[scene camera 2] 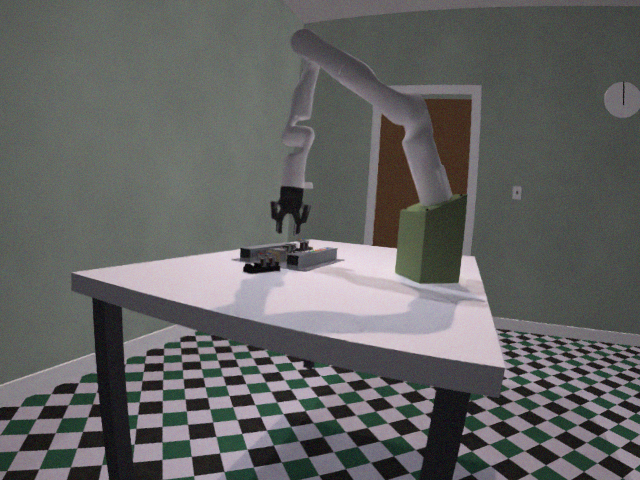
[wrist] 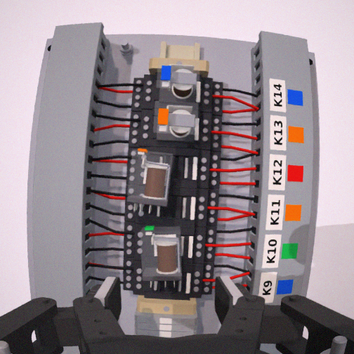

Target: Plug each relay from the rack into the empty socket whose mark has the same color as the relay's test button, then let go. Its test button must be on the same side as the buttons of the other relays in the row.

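Seen in the pictures: gripper, between the fingertips: (scene camera 2: 287,234); arm's base, origin of its link: (scene camera 2: 436,201).
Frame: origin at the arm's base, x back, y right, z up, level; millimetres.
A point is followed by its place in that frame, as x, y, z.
My gripper (scene camera 2: 287,230) @[-438, -156, -142] (wrist: 167,293) is open and empty above the socket row. In the wrist view, a blue-button relay (wrist: 182,85) and an orange-button relay (wrist: 179,123) stand upright at K14 and K13, buttons on the left. A second orange-button relay (wrist: 156,182) lies tipped on its side across the K12 and K11 sockets, its pins showing. A green-button relay (wrist: 166,257) lies tipped over the K10 and K9 area, pins also showing. Marks from K14 down to K9 are blue, orange, red, orange, green, blue. The black rack (scene camera 2: 261,267) @[-341, -363, -218] holds relays, colors unclear.
Grey wire ducts flank the row: left duct (wrist: 62,165) and right duct (wrist: 270,55), with red and black wires between. A tan end stop (wrist: 166,306) lies at the near end. The green robot base (scene camera 2: 428,245) @[22, -98, -126] stands right of the panel on the white table (scene camera 2: 330,304) @[-31, -477, -232].
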